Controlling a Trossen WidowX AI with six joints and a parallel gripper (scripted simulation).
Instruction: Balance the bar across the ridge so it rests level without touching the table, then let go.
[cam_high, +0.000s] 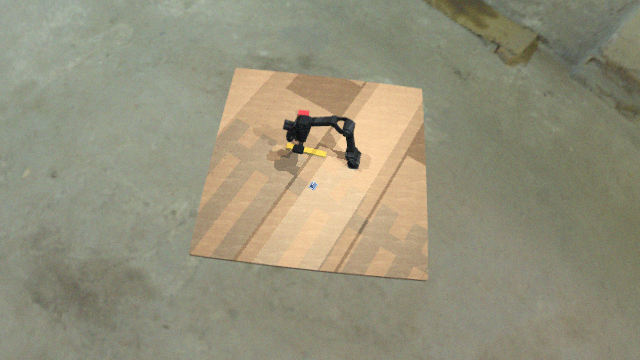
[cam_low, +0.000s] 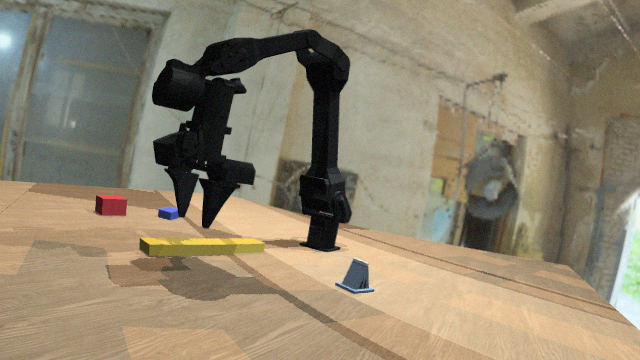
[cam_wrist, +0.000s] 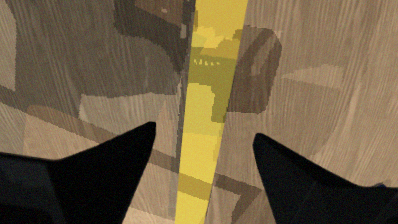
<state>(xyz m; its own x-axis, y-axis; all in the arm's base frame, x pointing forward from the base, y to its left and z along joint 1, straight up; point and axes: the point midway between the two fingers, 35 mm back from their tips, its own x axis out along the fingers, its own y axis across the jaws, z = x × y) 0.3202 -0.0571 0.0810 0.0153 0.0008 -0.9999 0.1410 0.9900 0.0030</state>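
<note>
Right now my gripper tip is 40 mm above the yellow bar and 30 mm past it. The rest, counted from my gripper tip: blue block (230 mm to the right, 140 mm behind, 40 mm below); red block (250 mm to the right, 30 mm below, 10 mm ahead).
</note>
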